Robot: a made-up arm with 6 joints. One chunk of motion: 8 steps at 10 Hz.
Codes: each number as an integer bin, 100 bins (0 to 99) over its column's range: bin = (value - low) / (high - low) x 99, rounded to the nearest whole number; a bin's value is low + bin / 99 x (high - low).
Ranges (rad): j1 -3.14..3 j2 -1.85..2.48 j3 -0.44..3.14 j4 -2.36..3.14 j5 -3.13..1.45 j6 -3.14..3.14
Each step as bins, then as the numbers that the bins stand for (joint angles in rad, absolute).
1 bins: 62 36 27 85 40 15
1 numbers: 0.7053 -0.2755 0.5364 2.3622 -1.2795 -2.1885
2 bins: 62 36 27 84 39 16
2 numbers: 0.7053 -0.2755 0.5364 2.3067 -1.3258 -2.1251
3 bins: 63 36 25 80 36 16
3 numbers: 0.7673 -0.2755 0.4640 2.0844 -1.4645 -2.1251
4 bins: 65 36 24 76 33 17
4 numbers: 0.8913 -0.2755 0.4279 1.8622 -1.6033 -2.0616
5 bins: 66 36 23 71 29 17
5 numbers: 0.9533 -0.2755 0.3917 1.5844 -1.7884 -2.0616
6 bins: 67 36 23 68 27 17
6 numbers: 1.0154 -0.2755 0.3917 1.4178 -1.8809 -2.0616
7 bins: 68 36 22 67 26 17
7 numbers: 1.0774 -0.2755 0.3556 1.3622 -1.9272 -2.0616
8 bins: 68 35 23 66 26 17
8 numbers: 1.0774 -0.3192 0.3917 1.3067 -1.9272 -2.0616
